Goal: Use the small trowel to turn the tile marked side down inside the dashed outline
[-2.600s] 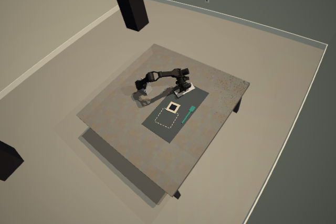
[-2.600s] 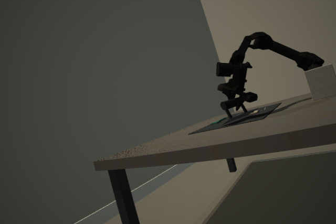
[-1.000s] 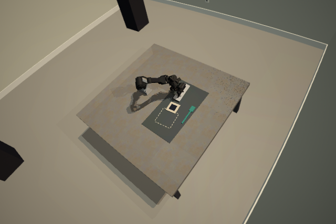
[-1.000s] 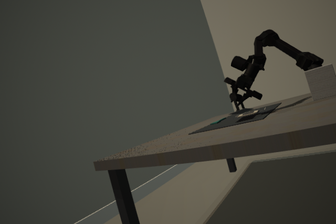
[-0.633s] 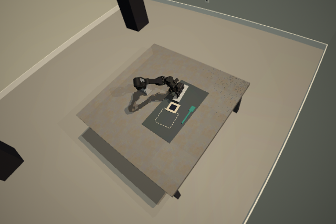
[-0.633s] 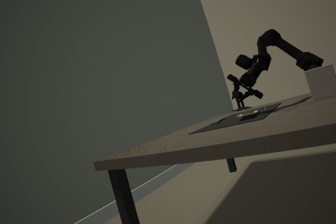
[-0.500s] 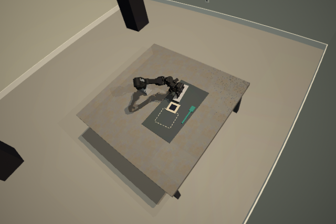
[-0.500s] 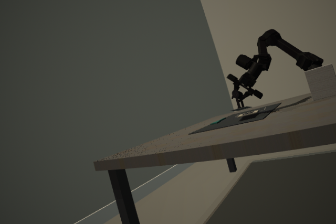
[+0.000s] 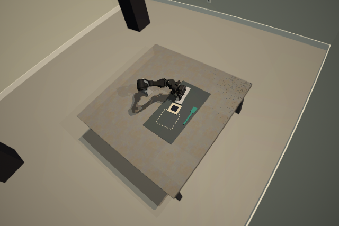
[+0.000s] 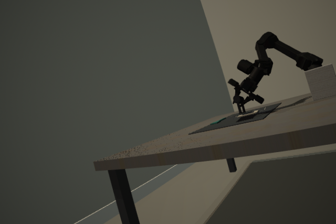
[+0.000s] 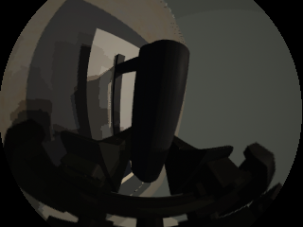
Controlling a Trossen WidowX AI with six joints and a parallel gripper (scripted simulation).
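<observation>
Right now the cream tile is 140 mm to the right of my gripper tip, 60 mm below it and 20 mm behind it. From my gripper tip the other things lie so: dark mat (130 mm to the right, 90 mm below, 10 mm ahead); then black-handled float (30 mm behind, 10 mm below); then green trowel (150 mm ahead, 120 mm to the right, 60 mm below).
</observation>
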